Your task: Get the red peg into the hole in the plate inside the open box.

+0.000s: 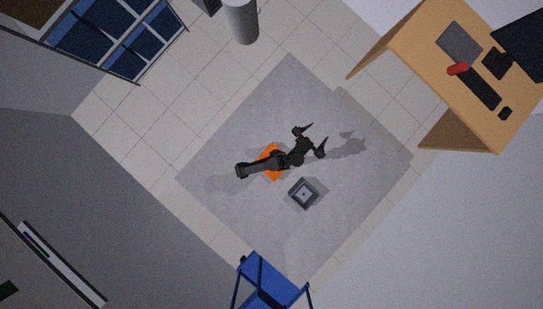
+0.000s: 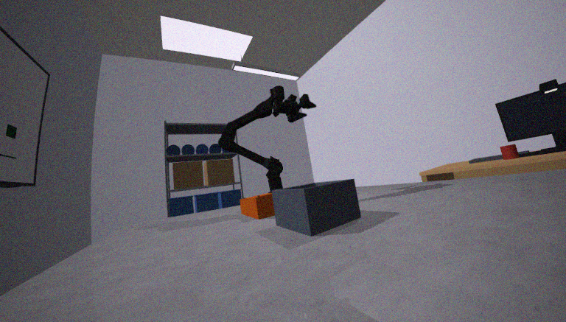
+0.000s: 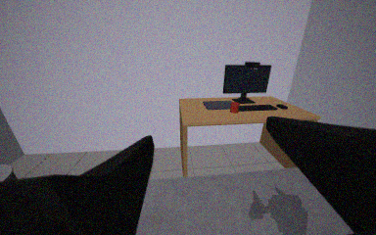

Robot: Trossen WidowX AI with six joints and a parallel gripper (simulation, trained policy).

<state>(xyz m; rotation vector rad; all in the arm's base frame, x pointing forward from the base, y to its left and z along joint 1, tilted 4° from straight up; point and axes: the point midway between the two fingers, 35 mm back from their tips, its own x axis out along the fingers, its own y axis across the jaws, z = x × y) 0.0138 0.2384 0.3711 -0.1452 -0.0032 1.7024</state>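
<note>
Right now the red peg is 150 mm ahead of my gripper tip, 100 mm to the right of it and 420 mm below it. Also, from my gripper tip: dark grey box: 350 mm ahead, 260 mm to the right, 430 mm below.
</note>
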